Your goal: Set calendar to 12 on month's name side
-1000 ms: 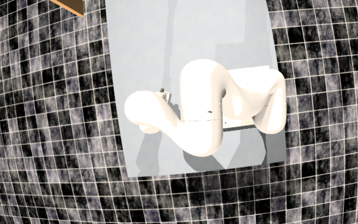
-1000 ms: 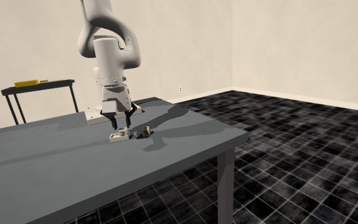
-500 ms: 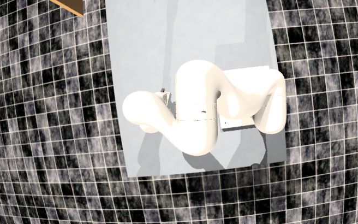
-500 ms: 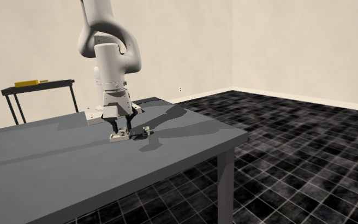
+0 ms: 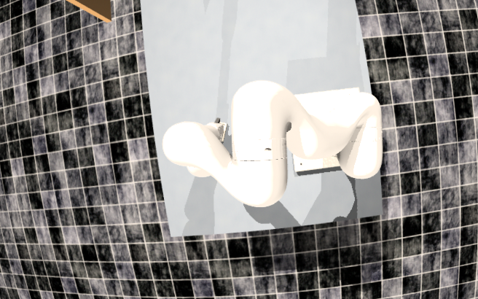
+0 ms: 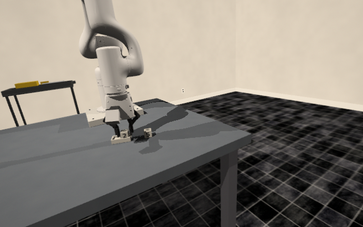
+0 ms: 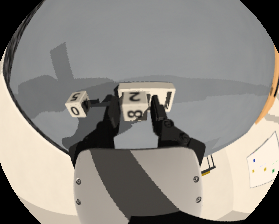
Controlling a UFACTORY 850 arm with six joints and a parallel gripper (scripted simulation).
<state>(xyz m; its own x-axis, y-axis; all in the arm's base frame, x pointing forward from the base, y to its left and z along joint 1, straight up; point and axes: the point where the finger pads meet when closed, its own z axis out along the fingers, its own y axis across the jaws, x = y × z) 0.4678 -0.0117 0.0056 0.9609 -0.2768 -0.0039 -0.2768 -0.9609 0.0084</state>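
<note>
Right now my hand is 1 cm past the calendar tray, 2 cm to the left of it and 3 cm above it.
</note>
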